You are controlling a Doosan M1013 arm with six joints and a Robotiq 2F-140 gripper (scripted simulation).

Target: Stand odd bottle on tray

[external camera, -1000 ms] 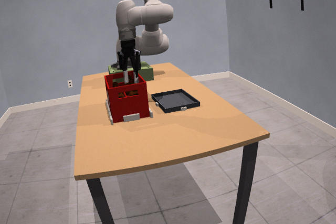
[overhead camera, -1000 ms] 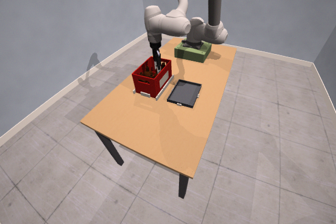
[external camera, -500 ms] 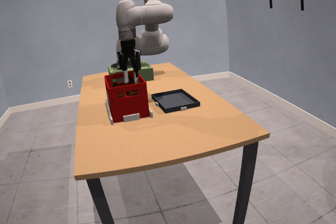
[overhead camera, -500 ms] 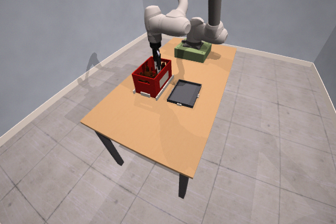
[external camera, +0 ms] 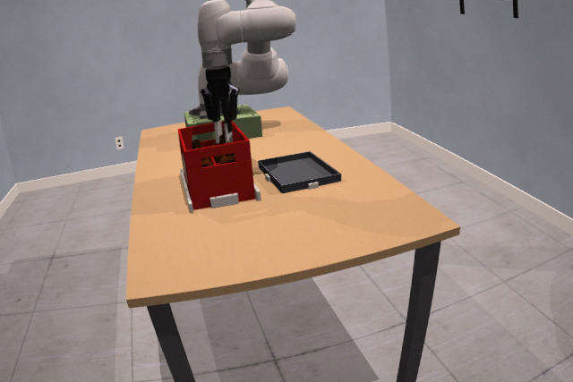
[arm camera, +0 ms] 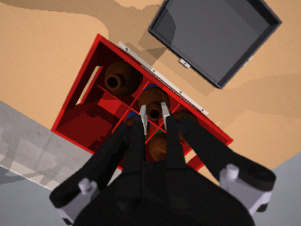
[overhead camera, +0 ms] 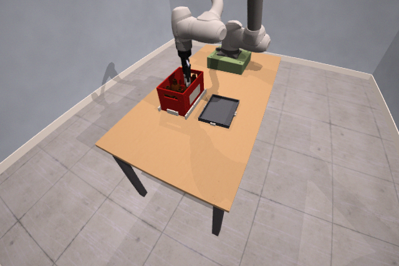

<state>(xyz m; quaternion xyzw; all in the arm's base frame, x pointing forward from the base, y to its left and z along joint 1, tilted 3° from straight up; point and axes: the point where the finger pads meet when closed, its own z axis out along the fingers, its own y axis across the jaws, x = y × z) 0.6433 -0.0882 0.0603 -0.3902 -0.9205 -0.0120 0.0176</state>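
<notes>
Right now my hand is 90 mm above the red crate and 40 mm to the left of it. Also, from my hand: dark grey tray 220 mm to the left, 160 mm below, 10 mm ahead; glass bottle 90 mm to the right, 90 mm below, 90 mm ahead.
</notes>
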